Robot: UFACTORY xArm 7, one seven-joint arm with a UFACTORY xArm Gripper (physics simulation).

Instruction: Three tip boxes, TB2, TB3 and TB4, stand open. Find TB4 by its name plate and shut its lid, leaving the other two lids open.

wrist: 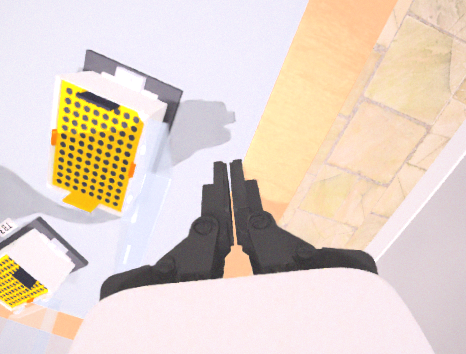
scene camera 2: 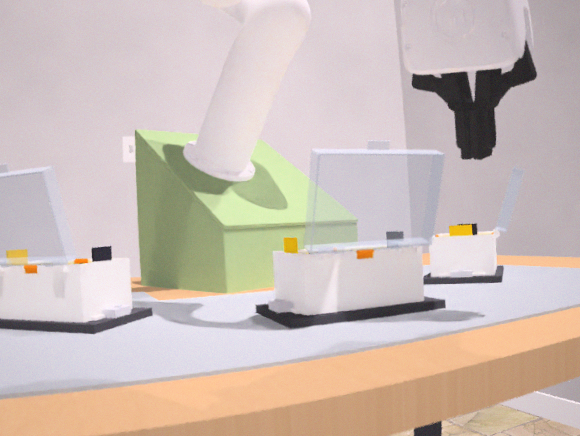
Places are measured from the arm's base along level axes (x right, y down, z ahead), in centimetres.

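Pixels of known places: gripper, between the fingertips: (wrist: 229, 179) (scene camera 2: 477, 157); arm's base, origin of its link: (scene camera 2: 218, 162).
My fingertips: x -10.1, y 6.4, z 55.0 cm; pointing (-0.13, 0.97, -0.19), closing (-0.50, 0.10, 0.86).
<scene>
Ahead of a thing's pixels: the offset from my fingertips to its top centre. "pt": to the spot under its first point. Level surfaces: height alone.
TB4 is the middle white tip box {dx +7.2, dy +6.8, dz -13.1 cm} (scene camera 2: 375, 280) (wrist: 95, 150); its plate does not show. Its clear lid {dx +7.1, dy -1.9, dz -5.2 cm} (scene camera 2: 375, 192) (wrist: 141, 215) stands upright, hinged on the table-edge side. TB3 {dx +33.8, dy +6.8, dz -22.1 cm} (scene camera 2: 45, 295) (wrist: 54, 254), at the left in the scene view, has its name plate {pt dx +30.5, dy +13.2, dz -26.2 cm} (wrist: 7, 228) partly in the wrist view. Its lid {pt dx +36.5, dy +3.0, dz -13.3 cm} (scene camera 2: 25, 217) is raised. TB2 is the far right box {dx -17.6, dy +6.8, dz -28.1 cm} (scene camera 2: 462, 256), with its lid (scene camera 2: 510, 200) open. My gripper (scene camera 2: 475, 158) (wrist: 229, 179) is shut and empty, in the air above the lids, on the outer side of TB4's lid.
The green sloped base (scene camera 2: 180, 240) stands behind the boxes. The boxes sit on a grey-blue mat {dy +13.4 cm} (scene camera 2: 200, 350) (wrist: 225, 45). The wooden table edge (scene camera 2: 300, 380) (wrist: 305, 75) borders the mat, with stone floor (wrist: 380, 135) beyond it.
</scene>
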